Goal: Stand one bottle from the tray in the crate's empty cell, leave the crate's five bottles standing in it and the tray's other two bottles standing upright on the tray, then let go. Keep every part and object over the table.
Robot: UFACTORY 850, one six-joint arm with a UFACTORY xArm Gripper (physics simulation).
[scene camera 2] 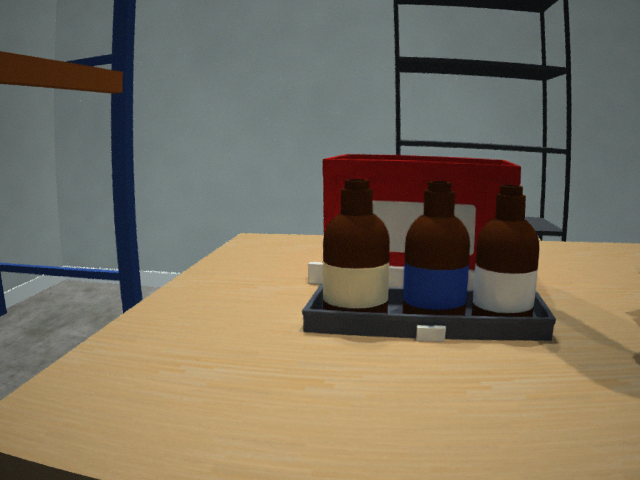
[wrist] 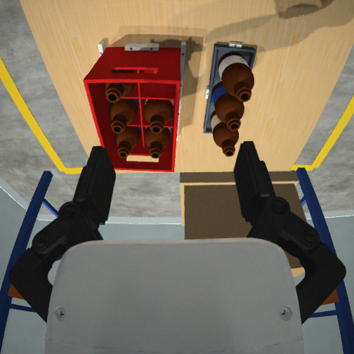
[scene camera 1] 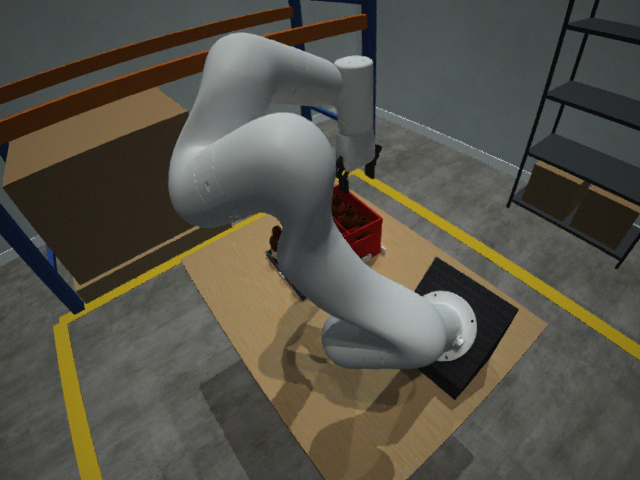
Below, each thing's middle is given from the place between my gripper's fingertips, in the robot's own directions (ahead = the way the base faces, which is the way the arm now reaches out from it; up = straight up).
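I see the white-labelled bottle [scene camera 2: 507, 255] a good way ahead of my hand, a good way to the left of it, and well below it.
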